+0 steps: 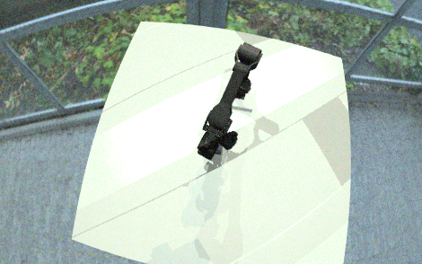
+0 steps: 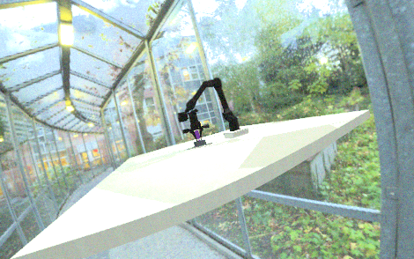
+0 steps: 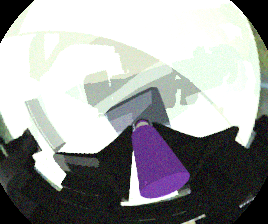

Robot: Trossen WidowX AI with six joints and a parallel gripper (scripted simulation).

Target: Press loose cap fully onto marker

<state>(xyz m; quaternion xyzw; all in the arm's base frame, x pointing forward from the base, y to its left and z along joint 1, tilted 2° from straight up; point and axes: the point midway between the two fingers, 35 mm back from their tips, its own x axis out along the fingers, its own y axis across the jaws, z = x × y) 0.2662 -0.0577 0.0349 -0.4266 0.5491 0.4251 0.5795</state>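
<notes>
Right now my gripper tip is 20 mm above the holder block. Round my gripper tip: purple cap (50 mm above).
</notes>
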